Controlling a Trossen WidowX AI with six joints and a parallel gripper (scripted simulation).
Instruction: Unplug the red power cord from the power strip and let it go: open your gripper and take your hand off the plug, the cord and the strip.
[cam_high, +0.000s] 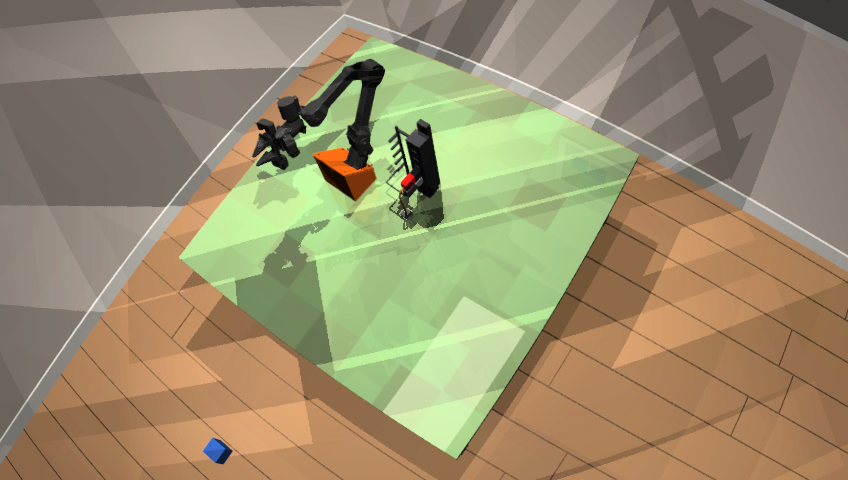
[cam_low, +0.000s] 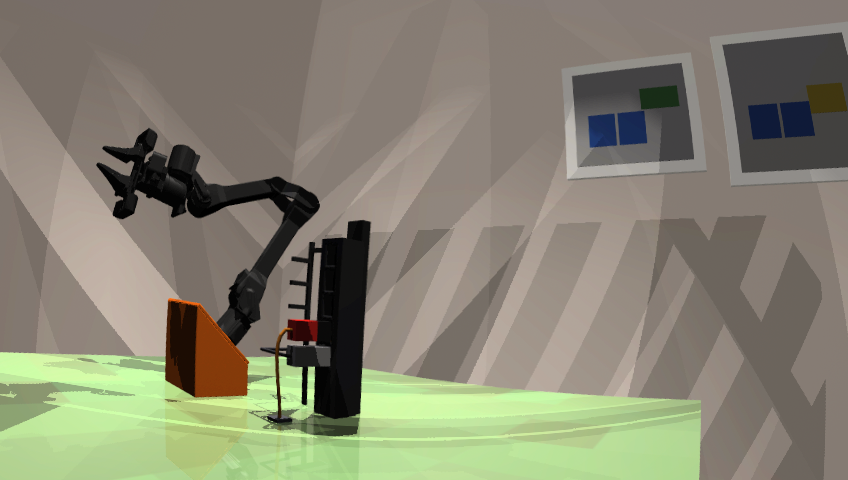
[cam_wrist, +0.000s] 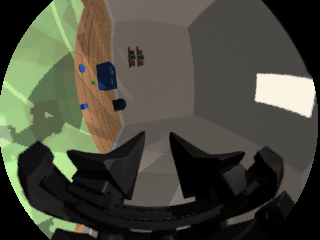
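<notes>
Now: gripper tip 34 cm short of the red plug, 30 cm to the right of it and 27 cm above it.
</notes>
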